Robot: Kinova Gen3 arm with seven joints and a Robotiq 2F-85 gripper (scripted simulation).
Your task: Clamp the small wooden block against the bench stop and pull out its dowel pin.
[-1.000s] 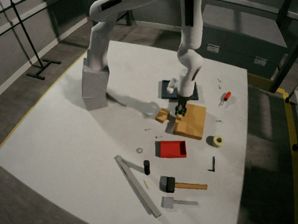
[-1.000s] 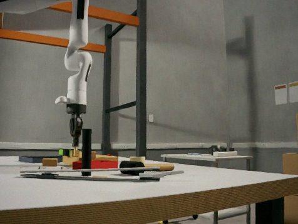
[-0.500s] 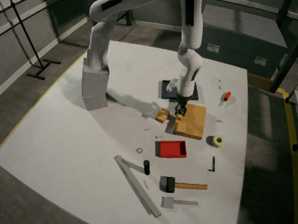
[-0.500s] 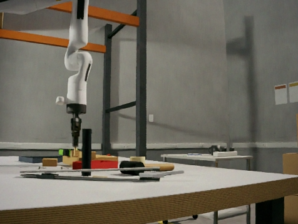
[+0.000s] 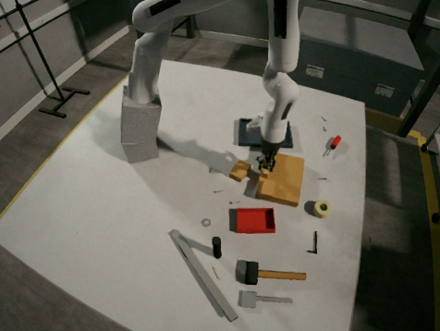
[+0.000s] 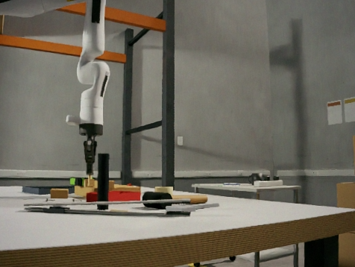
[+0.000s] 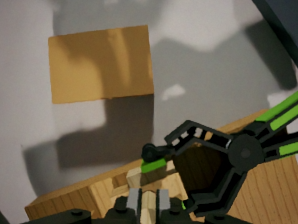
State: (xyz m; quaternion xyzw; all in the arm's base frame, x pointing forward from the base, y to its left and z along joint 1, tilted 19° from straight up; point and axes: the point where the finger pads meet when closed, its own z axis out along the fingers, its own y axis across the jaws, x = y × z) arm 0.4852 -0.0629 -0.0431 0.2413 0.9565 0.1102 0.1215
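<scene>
Now: hand 20 mm above the dowel pin. From my hand the other things lie so: pale wooden block (40 mm below); wooden bench board (60 mm below, 60 mm ahead); tan wooden block (90 mm behind, 70 mm below, 10 mm to the left).
</scene>
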